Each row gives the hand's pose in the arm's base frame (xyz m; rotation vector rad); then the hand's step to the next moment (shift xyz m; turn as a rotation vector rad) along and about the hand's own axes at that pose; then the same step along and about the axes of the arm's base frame.
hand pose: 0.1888 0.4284 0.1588 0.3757 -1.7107 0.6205
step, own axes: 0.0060 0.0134 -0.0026 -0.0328 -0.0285 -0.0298
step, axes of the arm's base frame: -0.0068 0.0128 0.0035 0.0472 -0.0081 -0.0219
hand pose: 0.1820 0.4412 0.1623 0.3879 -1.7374 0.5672
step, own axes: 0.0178 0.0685 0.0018 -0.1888 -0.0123 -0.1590
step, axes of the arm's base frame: -0.0427 0.0562 0.0056 0.1799 0.0718 -0.1535
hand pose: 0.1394 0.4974 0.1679 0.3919 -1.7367 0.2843
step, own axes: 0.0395 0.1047 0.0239 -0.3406 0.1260 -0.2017
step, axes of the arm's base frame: -0.0712 0.0818 0.0365 0.1873 0.2306 -0.2903
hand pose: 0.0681 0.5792 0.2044 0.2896 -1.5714 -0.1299
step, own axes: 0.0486 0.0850 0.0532 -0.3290 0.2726 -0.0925
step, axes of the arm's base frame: -0.0615 0.0635 0.0678 0.0638 0.3575 -0.2434
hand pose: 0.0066 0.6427 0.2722 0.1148 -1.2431 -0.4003
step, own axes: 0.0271 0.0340 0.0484 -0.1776 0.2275 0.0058
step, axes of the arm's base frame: -0.0303 0.0281 0.0503 0.0010 0.2746 -0.0891
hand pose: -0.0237 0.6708 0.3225 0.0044 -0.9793 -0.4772
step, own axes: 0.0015 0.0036 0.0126 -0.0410 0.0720 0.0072
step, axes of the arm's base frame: -0.0080 0.0053 0.0091 0.0031 0.0821 -0.0131
